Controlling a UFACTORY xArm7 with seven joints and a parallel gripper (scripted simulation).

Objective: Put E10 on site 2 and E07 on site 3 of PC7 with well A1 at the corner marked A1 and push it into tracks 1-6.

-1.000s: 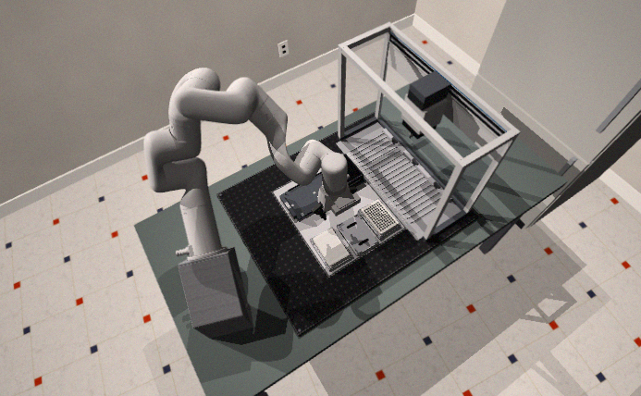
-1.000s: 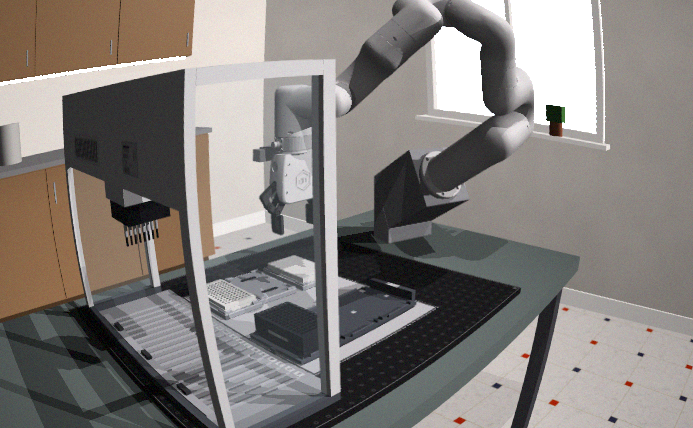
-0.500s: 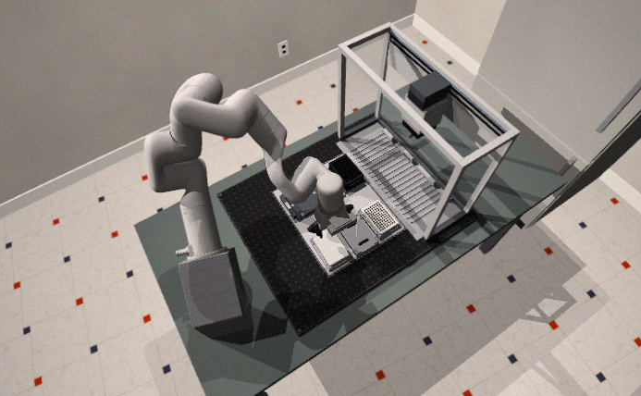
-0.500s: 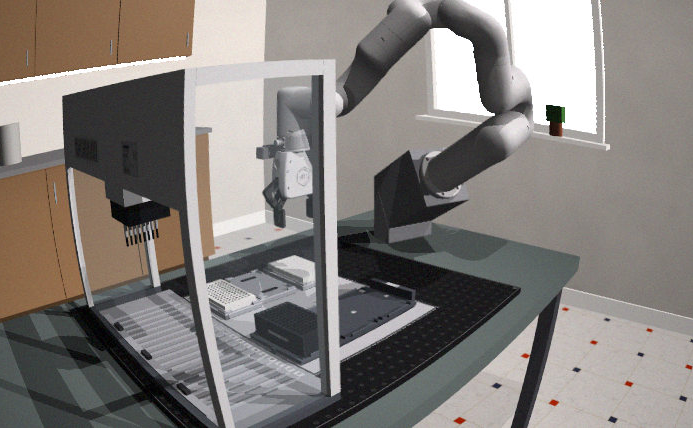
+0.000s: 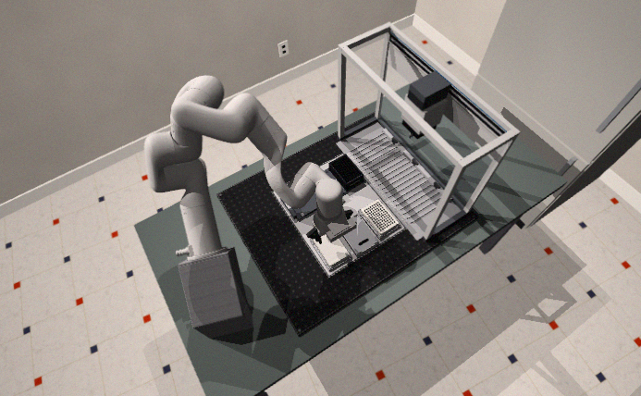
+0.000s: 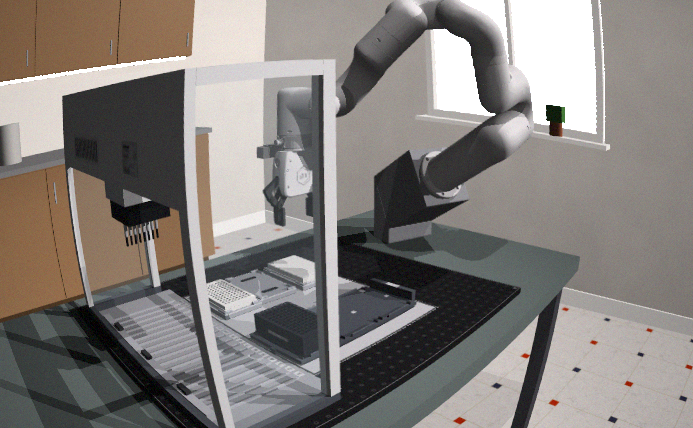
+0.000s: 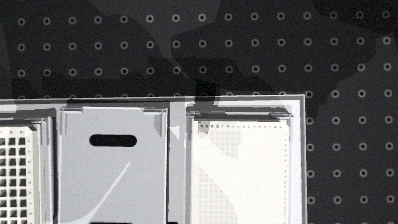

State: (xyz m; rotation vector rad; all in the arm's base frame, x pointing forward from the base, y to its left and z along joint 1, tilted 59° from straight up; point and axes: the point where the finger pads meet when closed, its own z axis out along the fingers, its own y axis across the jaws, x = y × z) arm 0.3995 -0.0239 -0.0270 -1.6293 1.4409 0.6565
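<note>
My gripper is now 14 cm above the nest S1. Round my hand: nest S2 (11 cm ahead, 2 cm to the left, 14 cm below); then white 96-well plate E01 (21 cm ahead, 5 cm to the left, 12 cm below); then plate carrier PC7 (6 cm ahead, 25 cm to the left, 13 cm below).
</note>
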